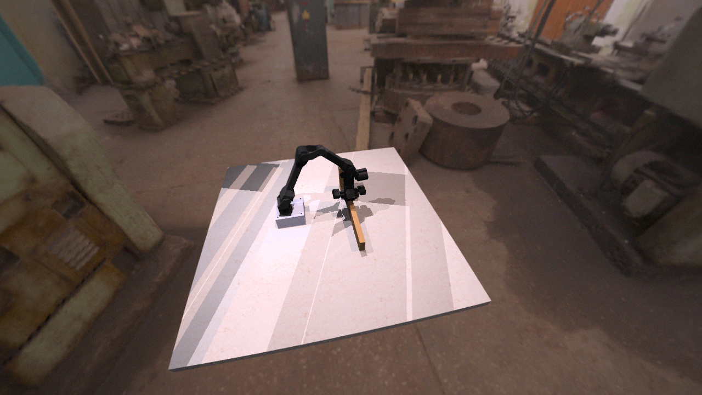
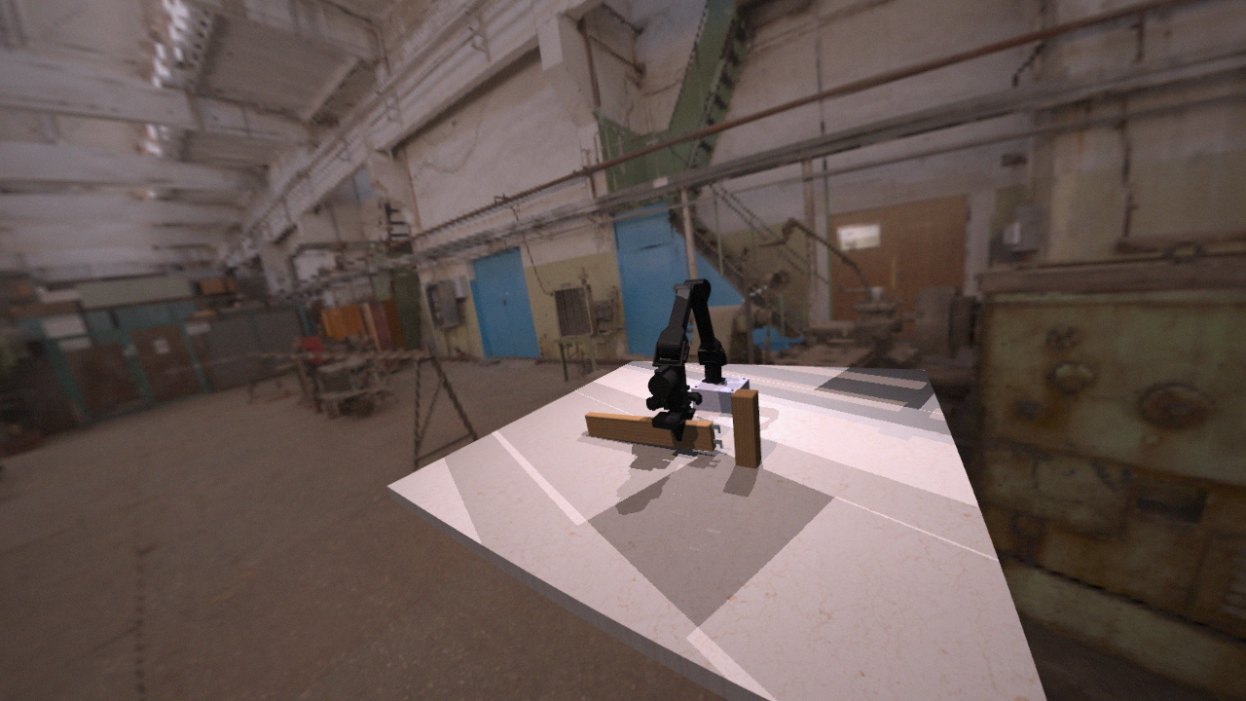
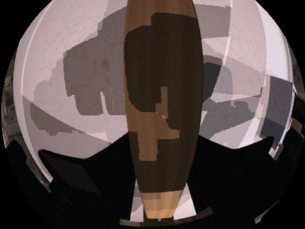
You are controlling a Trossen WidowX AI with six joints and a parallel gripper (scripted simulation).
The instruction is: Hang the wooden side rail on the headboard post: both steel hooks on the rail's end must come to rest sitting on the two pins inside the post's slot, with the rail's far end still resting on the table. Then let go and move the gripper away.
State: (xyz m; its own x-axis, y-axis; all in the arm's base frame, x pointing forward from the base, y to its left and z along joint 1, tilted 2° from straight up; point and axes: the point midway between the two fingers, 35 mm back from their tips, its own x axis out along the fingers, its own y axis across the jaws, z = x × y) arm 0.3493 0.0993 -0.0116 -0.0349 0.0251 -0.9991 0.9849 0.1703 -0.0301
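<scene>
Right now my gripper tip is 3 cm past the wooden headboard post, 17 cm to the right of it and 4 cm below it.
</scene>
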